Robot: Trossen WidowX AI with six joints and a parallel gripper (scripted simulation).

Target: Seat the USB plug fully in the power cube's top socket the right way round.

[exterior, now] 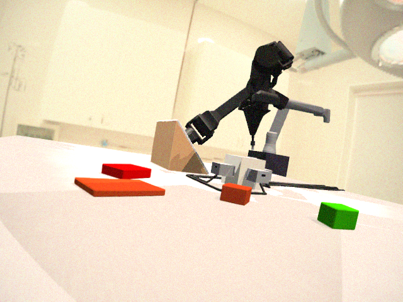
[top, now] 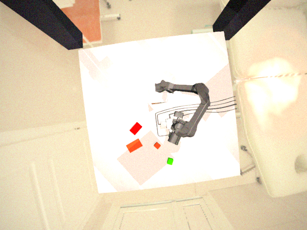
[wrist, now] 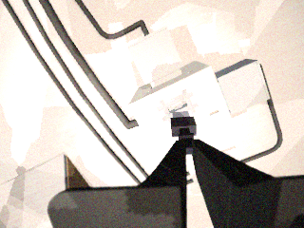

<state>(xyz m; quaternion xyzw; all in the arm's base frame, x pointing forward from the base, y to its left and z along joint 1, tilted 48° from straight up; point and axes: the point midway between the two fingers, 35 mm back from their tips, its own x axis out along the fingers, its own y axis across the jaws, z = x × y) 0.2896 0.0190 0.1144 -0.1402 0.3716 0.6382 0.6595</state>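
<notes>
Now: gripper tip 1 cm above the dark USB plug. Round my gripper tip: red block (3 cm ahead, 30 cm to the right, 12 cm below); then small orange block (18 cm ahead, 14 cm to the right, 12 cm below); then USB socket (1 cm to the left, 6 cm below).
</notes>
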